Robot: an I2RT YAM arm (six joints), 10 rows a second.
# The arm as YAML. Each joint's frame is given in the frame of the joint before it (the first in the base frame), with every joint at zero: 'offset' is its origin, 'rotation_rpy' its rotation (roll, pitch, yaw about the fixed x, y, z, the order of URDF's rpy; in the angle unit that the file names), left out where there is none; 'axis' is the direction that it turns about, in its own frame. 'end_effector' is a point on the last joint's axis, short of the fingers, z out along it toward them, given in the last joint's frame.
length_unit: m
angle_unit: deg
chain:
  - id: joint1
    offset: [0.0, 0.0, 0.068]
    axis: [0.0, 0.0, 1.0]
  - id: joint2
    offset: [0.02, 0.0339, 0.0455]
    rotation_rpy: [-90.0, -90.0, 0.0]
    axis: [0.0, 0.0, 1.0]
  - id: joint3
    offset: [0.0, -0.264, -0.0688]
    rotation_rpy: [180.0, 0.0, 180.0]
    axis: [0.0, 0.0, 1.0]
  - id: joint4
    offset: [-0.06, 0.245, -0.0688]
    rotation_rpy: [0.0, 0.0, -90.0]
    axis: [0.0, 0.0, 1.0]
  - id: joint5
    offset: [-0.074, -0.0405, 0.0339]
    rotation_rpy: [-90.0, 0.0, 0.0]
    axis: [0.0, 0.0, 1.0]
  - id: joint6
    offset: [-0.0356, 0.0, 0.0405]
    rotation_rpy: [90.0, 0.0, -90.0]
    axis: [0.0, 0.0, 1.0]
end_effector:
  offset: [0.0, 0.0, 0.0]
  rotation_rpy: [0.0, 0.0, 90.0]
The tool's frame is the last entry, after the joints.
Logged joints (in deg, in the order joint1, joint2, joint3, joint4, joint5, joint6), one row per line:
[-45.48 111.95 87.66 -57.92 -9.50 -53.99]
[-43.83 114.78 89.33 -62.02 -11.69 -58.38]
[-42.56 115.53 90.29 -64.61 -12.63 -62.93]
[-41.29 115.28 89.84 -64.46 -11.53 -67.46]
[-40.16 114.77 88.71 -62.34 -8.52 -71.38]
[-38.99 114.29 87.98 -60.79 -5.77 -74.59]
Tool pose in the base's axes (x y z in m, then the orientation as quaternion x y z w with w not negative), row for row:
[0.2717 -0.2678 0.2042 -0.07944 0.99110 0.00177 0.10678]
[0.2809 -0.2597 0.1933 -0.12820 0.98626 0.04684 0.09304]
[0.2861 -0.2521 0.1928 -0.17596 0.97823 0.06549 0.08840]
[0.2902 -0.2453 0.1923 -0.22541 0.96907 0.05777 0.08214]
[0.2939 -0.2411 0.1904 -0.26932 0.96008 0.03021 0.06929]
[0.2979 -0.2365 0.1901 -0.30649 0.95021 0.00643 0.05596]
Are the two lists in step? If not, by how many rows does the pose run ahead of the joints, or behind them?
They are in step.
